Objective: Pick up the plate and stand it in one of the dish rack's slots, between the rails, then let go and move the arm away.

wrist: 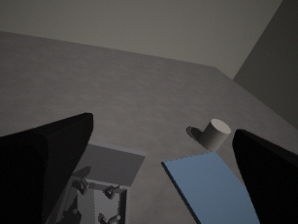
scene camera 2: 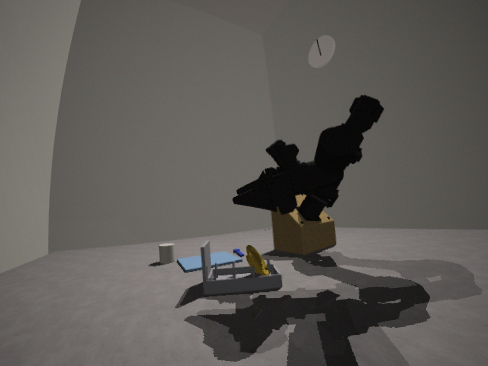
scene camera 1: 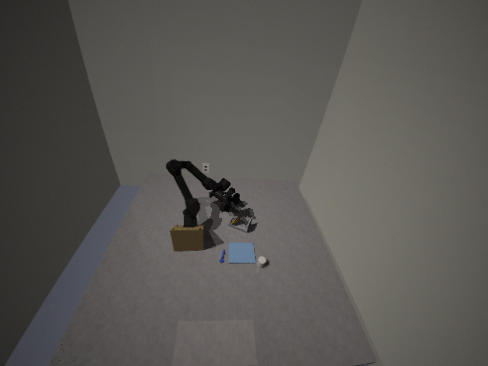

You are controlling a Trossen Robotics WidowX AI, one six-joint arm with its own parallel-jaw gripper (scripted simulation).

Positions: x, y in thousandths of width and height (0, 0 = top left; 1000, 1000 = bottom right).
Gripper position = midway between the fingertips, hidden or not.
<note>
My gripper (scene camera 2: 483, 537) is open, with nothing in its grasp. Also in view: a grey dish rack (scene camera 2: 470, 764).
My gripper also shows in the wrist view (wrist: 549, 574).
</note>
